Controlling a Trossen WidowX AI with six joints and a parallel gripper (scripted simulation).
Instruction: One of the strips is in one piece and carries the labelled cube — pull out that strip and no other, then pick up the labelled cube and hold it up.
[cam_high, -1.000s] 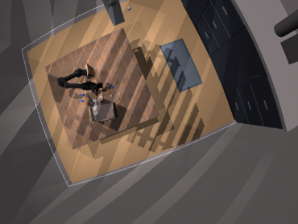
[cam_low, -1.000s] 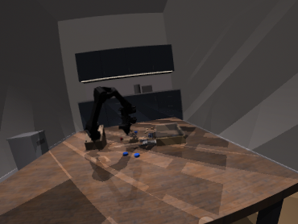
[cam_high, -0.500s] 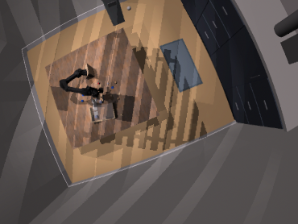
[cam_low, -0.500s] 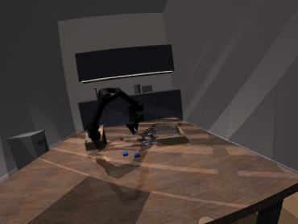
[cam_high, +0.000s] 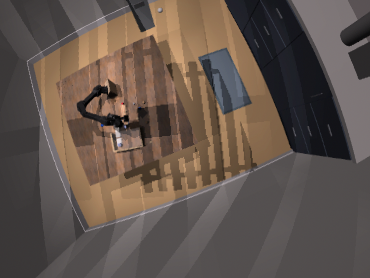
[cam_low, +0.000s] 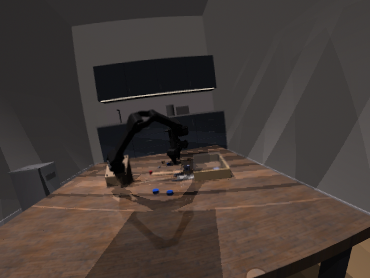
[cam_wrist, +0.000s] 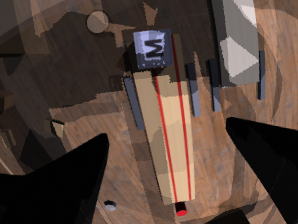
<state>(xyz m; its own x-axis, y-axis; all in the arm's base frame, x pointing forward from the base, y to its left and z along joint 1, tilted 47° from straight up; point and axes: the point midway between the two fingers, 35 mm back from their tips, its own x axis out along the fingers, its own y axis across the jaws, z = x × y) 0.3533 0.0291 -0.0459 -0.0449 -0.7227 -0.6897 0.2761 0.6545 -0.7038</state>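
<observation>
My gripper tip is 50 mm past the tan strip and 60 mm above it.
</observation>
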